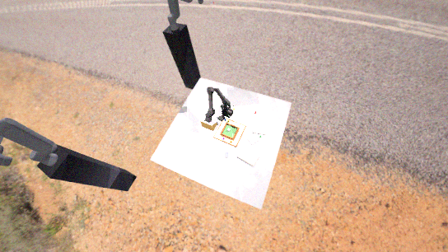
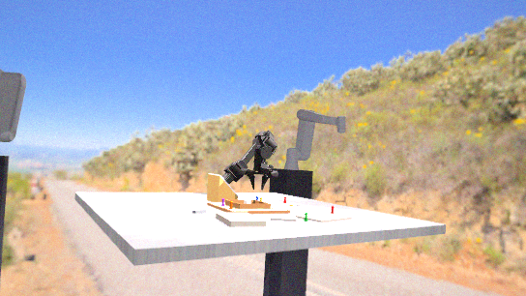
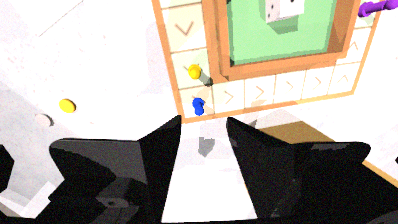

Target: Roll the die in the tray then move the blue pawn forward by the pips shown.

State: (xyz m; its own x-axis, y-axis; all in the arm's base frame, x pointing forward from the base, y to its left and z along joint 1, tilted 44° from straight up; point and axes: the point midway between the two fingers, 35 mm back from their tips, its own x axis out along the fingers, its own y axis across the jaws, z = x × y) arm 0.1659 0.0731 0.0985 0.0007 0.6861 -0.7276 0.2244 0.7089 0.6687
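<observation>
My gripper tip is 10 mm past the blue pawn and 50 mm above it. Round my gripper tip: white die: 90 mm ahead, 100 mm to the right, 50 mm below; yellow pawn: 40 mm ahead, 50 mm below; green tray: 100 mm ahead, 110 mm to the right, 70 mm below.
</observation>
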